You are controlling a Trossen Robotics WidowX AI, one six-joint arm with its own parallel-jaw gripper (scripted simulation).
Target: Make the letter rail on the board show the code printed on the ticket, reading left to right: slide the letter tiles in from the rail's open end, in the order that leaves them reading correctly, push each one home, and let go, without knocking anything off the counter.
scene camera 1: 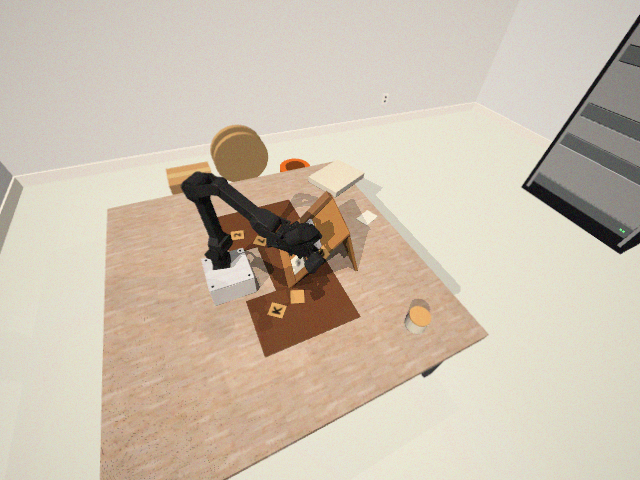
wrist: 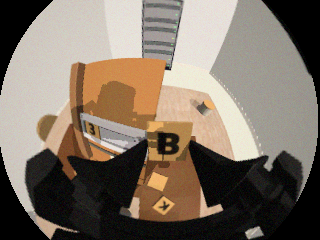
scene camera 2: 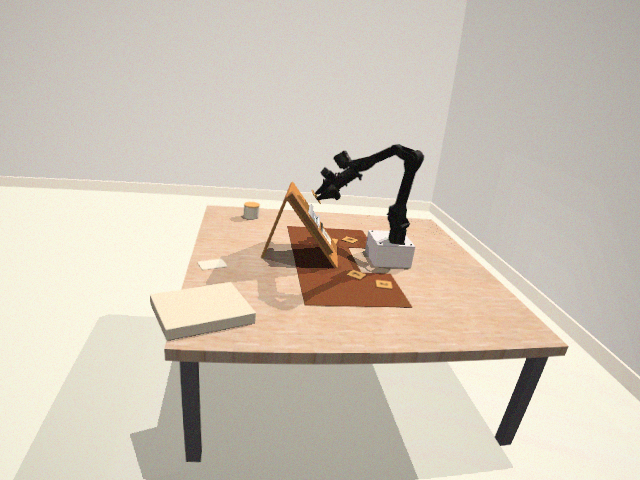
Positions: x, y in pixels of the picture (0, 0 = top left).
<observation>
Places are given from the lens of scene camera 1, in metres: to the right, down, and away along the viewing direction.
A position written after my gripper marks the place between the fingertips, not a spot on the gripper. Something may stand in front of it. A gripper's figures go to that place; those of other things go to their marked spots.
my gripper (scene camera 1: 321, 255): 0.01, 0.06, 1.04
slanted wooden board (scene camera 1: 324, 214): 0.02, -0.10, 1.17
</observation>
